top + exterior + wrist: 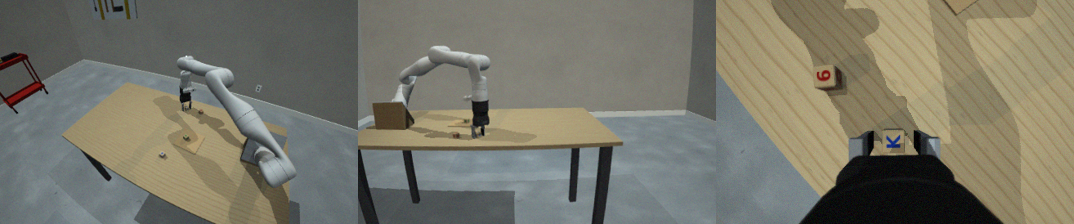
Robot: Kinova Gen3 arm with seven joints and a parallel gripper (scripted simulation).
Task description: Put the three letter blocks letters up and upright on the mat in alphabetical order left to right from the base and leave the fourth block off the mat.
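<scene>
Now: the blue K block 1 cm below my hand. From my hand the other things lie so: reddish block 11 cm behind, 1 cm to the right, 1 cm below; then tan mat 13 cm behind, 25 cm to the left, 2 cm below; then green P block 10 cm behind, 25 cm to the left.
</scene>
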